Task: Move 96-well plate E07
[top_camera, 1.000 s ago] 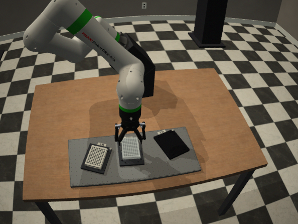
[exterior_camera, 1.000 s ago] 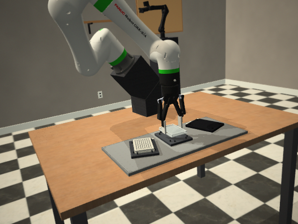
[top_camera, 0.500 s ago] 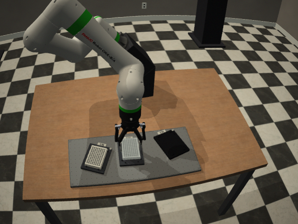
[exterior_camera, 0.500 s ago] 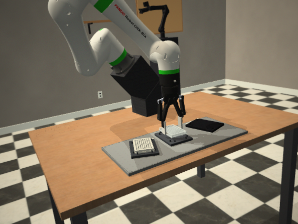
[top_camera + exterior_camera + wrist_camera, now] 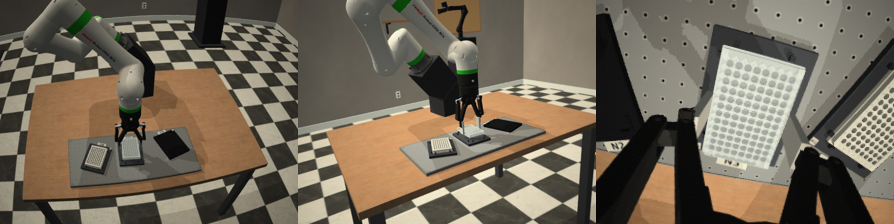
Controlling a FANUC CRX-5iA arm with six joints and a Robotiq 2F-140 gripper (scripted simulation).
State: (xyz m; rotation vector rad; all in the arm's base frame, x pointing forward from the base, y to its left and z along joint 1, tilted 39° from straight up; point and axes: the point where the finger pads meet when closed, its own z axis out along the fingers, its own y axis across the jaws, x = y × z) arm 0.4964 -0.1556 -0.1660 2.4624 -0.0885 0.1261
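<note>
My hand is 2 cm above the plate. The rest, counted from my hand: landing nest N3: 5 cm below; then N3 label: 10 cm behind, 1 cm to the left, 6 cm below; then plate nest N2: 1 cm behind, 22 cm to the left, 5 cm below.
</note>
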